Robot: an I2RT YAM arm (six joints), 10 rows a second.
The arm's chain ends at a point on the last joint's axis. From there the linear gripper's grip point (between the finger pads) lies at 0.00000 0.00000 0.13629 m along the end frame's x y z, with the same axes.
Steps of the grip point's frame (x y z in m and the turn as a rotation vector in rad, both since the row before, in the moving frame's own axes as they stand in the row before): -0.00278 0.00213 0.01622 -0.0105 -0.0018 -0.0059; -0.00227 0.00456 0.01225 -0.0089 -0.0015 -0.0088; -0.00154 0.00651 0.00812 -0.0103 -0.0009 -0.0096; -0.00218 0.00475 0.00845 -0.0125 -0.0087 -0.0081; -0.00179 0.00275 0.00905 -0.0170 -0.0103 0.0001; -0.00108 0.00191 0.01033 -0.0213 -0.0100 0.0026; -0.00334 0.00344 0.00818 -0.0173 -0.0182 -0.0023; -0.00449 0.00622 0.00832 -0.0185 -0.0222 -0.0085; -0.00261 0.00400 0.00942 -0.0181 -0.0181 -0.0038; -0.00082 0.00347 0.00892 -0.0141 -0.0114 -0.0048
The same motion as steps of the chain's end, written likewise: -0.00254 0.00070 0.01623 -0.0105 -0.0018 -0.0059; -0.00207 0.00335 0.01226 -0.0089 -0.0015 -0.0088; -0.00142 0.00511 0.00813 -0.0103 -0.0009 -0.0096; -0.00100 0.00304 0.00847 -0.0125 -0.0087 -0.0081; -0.00039 0.00043 0.00908 -0.0170 -0.0103 0.0001; 0.00029 -0.00099 0.01037 -0.0213 -0.0100 0.0026; -0.00086 0.00108 0.00822 -0.0173 -0.0182 -0.0023; -0.00148 0.00369 0.00838 -0.0185 -0.0222 -0.0085; -0.00015 0.00153 0.00946 -0.0181 -0.0181 -0.0038; 0.00073 0.00154 0.00894 -0.0141 -0.0114 -0.0048
